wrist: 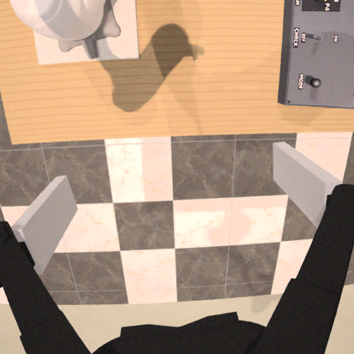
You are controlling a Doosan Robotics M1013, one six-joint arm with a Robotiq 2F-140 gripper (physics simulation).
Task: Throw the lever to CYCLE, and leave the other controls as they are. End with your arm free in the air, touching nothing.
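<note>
A grey control panel (pixel 330 60) is cut off at the top right of the wrist view. A dark-tipped lever (pixel 315 83) labelled MODE stands near its lower left corner. A small toggle switch (pixel 314 37) labelled CHECK sits above it, between OFF and ON labels. Part of a label ending in P4 shows at the top edge. The word CYCLE does not show in this view. My gripper (pixel 171 176) is wide open and empty, with its fingers apart in front of the table edge and the panel up and to the right.
The panel lies on a wooden table (pixel 225 100). A white rounded object (pixel 65 17) with grey parts stands on a white square plate (pixel 122 47) at the top left. A dark shadow falls on the wood. A checkered tile floor (pixel 145 225) shows beyond the table's edge.
</note>
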